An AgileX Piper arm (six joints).
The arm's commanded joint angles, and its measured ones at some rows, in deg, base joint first. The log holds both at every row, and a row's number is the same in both.
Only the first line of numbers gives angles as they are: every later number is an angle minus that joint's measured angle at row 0.
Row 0, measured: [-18.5 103.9 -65.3 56.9 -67.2 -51.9]
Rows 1 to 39, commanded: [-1.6 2.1 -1.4 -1.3 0.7 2.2]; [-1.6 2.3 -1.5 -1.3 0.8 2.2]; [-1.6 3.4 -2.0 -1.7 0.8 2.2]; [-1.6 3.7 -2.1 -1.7 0.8 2.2]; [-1.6 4.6 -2.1 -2.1 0.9 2.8]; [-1.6 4.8 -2.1 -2.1 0.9 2.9]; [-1.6 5.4 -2.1 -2.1 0.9 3.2]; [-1.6 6.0 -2.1 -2.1 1.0 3.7]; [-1.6 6.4 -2.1 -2.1 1.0 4.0]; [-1.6 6.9 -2.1 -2.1 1.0 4.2]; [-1.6 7.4 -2.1 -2.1 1.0 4.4]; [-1.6 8.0 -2.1 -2.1 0.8 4.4]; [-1.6 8.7 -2.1 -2.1 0.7 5.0]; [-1.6 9.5 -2.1 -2.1 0.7 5.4]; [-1.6 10.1 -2.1 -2.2 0.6 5.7]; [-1.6 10.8 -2.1 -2.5 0.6 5.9]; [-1.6 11.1 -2.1 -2.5 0.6 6.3]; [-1.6 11.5 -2.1 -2.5 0.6 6.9]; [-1.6 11.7 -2.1 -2.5 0.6 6.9]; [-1.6 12.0 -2.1 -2.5 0.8 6.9]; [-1.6 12.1 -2.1 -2.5 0.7 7.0]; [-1.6 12.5 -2.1 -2.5 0.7 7.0]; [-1.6 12.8 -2.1 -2.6 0.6 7.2]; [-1.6 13.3 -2.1 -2.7 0.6 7.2]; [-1.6 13.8 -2.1 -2.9 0.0 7.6]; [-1.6 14.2 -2.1 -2.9 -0.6 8.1]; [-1.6 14.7 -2.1 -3.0 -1.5 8.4]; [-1.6 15.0 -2.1 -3.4 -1.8 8.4]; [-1.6 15.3 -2.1 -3.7 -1.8 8.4]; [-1.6 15.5 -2.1 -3.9 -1.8 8.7]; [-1.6 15.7 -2.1 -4.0 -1.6 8.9]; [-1.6 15.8 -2.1 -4.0 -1.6 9.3]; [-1.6 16.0 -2.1 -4.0 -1.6 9.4]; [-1.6 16.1 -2.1 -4.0 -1.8 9.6]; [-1.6 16.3 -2.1 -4.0 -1.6 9.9]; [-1.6 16.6 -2.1 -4.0 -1.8 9.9]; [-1.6 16.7 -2.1 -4.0 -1.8 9.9]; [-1.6 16.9 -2.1 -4.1 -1.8 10.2]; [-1.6 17.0 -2.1 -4.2 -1.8 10.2]
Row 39, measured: [-1.4 16.5 -1.9 -3.3 -1.0 9.4]
